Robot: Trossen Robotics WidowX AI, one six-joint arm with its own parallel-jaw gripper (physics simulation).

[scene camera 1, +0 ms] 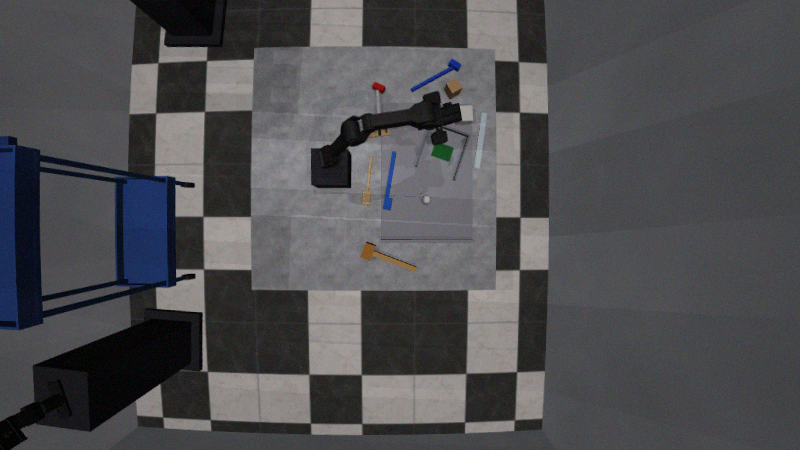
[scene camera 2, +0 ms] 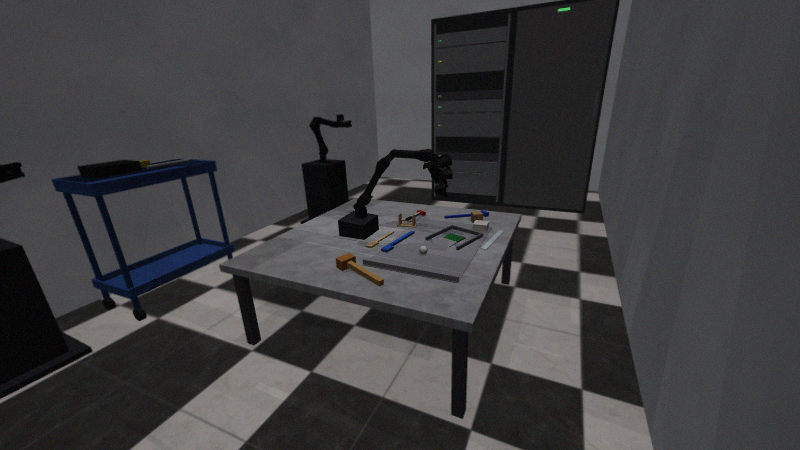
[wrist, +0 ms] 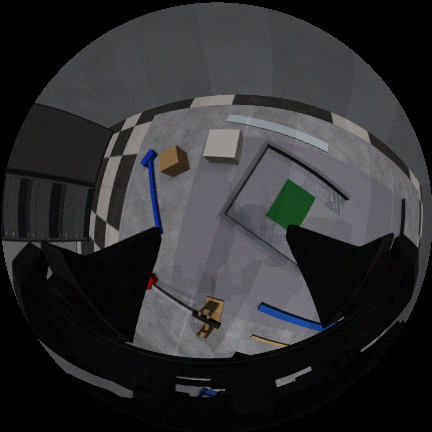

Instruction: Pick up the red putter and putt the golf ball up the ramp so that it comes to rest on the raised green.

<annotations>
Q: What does the tan block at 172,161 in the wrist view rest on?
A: The table.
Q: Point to a grey course mat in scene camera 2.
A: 442,259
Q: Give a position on a grey course mat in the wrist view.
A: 212,257
</annotations>
